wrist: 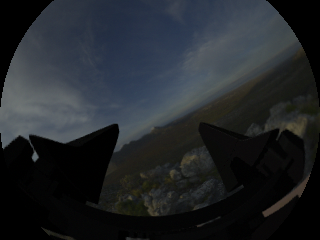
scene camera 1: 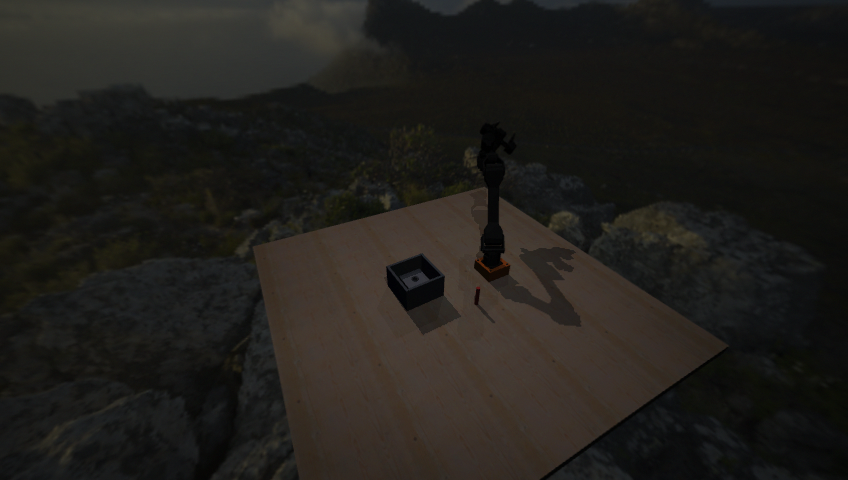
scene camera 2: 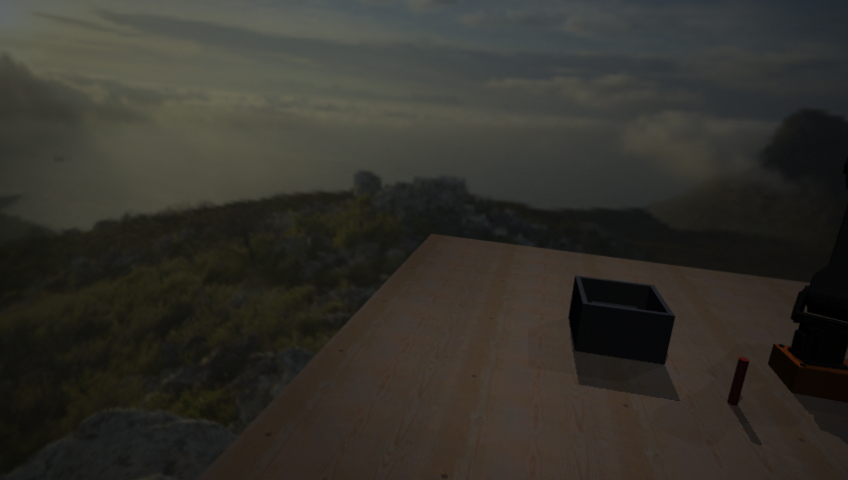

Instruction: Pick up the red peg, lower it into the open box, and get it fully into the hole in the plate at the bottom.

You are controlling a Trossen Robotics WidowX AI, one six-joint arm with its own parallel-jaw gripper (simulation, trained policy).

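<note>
My gripper [wrist: 160, 127] is here to see. I also see a dark box [scene camera 2: 643, 334], and scene camera 1 shows the box too [scene camera 1: 415, 296], while in the wrist view the dark box is out of frame.
</note>
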